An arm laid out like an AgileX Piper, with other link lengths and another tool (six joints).
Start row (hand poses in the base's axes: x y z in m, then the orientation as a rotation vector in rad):
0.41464, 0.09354, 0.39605, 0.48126, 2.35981, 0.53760
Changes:
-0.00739, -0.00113, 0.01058, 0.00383, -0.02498, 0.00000
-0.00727, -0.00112, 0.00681, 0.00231, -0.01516, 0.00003
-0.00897, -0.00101, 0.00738, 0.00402, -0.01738, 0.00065
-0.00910, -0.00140, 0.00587, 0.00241, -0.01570, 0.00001
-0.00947, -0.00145, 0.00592, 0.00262, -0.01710, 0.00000
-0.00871, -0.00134, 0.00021, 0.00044, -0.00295, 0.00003
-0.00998, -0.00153, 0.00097, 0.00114, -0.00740, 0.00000
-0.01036, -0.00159, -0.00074, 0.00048, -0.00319, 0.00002
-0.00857, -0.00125, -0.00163, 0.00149, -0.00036, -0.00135
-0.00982, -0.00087, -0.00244, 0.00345, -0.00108, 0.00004
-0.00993, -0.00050, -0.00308, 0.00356, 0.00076, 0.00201
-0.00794, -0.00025, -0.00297, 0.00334, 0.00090, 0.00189
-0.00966, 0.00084, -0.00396, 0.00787, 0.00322, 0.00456
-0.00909, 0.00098, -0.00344, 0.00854, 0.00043, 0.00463
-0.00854, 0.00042, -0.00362, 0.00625, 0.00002, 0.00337
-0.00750, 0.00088, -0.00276, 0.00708, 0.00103, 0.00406
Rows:
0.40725, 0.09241, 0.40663, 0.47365, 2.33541, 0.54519
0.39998, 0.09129, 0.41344, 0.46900, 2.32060, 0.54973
0.39101, 0.09028, 0.42082, 0.46363, 2.30358, 0.55678
0.38191, 0.08888, 0.42669, 0.45885, 2.28821, 0.56136
0.37244, 0.08743, 0.43261, 0.45367, 2.27146, 0.56628
0.36373, 0.08609, 0.43282, 0.45274, 2.26858, 0.56712
0.35375, 0.08456, 0.43379, 0.45050, 2.26132, 0.56923
0.34339, 0.08297, 0.43305, 0.44951, 2.25820, 0.57013
0.33482, 0.08172, 0.43142, 0.45161, 2.25711, 0.57120
0.32500, 0.08085, 0.42898, 0.45288, 2.25543, 0.57531
0.31507, 0.08035, 0.42590, 0.45273, 2.25616, 0.58036
0.30713, 0.08010, 0.42293, 0.45265, 2.25701, 0.58508
0.29747, 0.08094, 0.41897, 0.45277, 2.26008, 0.59615
0.28838, 0.08192, 0.41553, 0.45204, 2.26035, 0.60833
0.27984, 0.08234, 0.41191, 0.45141, 2.26024, 0.61727
0.27234, 0.08322, 0.40915, 0.45082, 2.26112, 0.62742

